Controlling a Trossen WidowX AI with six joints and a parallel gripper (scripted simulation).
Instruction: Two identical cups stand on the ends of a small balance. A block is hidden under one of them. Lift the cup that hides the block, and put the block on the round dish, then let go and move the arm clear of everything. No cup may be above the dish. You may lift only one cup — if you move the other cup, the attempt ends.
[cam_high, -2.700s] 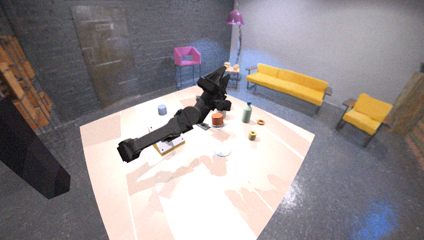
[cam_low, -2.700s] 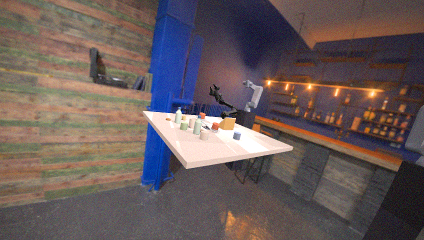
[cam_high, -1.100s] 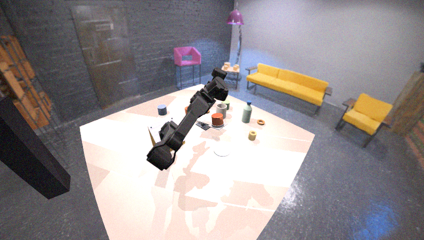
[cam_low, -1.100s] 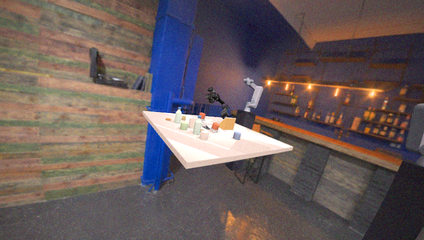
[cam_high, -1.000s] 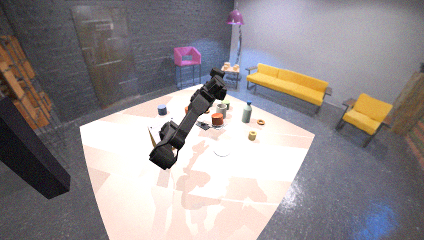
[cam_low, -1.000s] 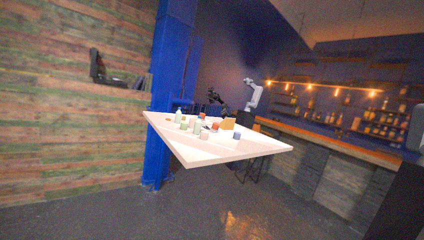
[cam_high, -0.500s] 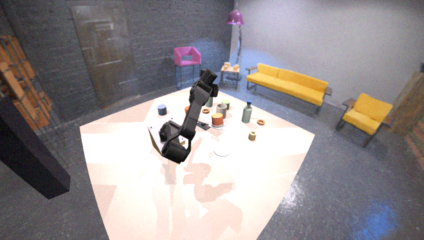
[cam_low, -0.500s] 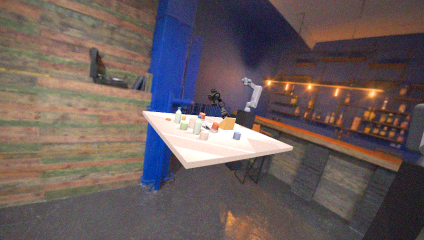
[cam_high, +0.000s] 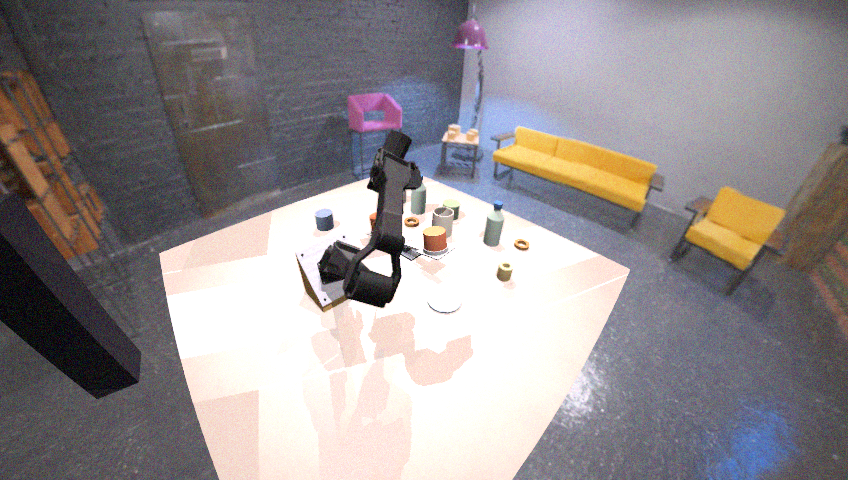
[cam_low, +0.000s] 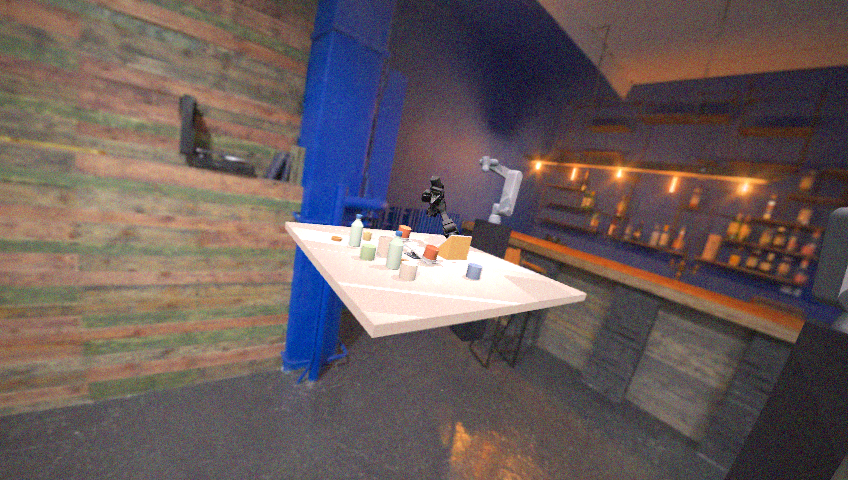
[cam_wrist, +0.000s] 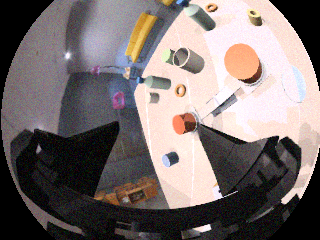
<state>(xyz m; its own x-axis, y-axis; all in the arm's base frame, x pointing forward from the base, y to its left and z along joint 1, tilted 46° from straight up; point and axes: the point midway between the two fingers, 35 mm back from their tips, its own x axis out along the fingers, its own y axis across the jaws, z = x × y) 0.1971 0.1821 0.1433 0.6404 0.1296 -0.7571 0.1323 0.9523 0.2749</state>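
My gripper tip is now 210 mm above the orange cup, 160 mm to the right of it and 20 mm short of it. From my gripper tip the other things lie so: teal block (220 mm below, 140 mm to the left, 20 mm ahead); balance (240 mm below, 50 mm ahead, 10 mm to the left); balance beam (230 mm below, 50 mm ahead, 10 mm to the left).
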